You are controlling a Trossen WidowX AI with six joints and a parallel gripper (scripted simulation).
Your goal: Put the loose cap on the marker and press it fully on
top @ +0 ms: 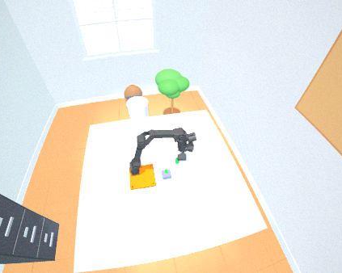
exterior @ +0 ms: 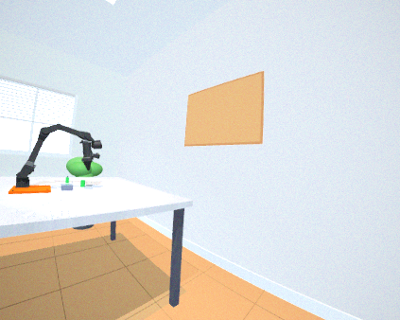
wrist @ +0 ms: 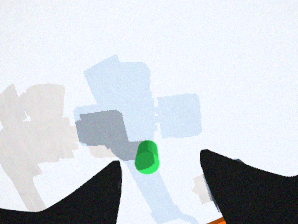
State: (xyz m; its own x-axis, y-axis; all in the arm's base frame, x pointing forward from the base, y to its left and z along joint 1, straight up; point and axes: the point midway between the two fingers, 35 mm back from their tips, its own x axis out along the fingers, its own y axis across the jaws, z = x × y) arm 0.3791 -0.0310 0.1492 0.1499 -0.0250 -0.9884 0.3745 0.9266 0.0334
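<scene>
Now: the green cap 30 mm behind my gripper tip, 30 mm to the left of it and 100 mm below it. Also, from my gripper tip: holder block: 150 mm behind, 60 mm to the right, 110 mm below.
</scene>
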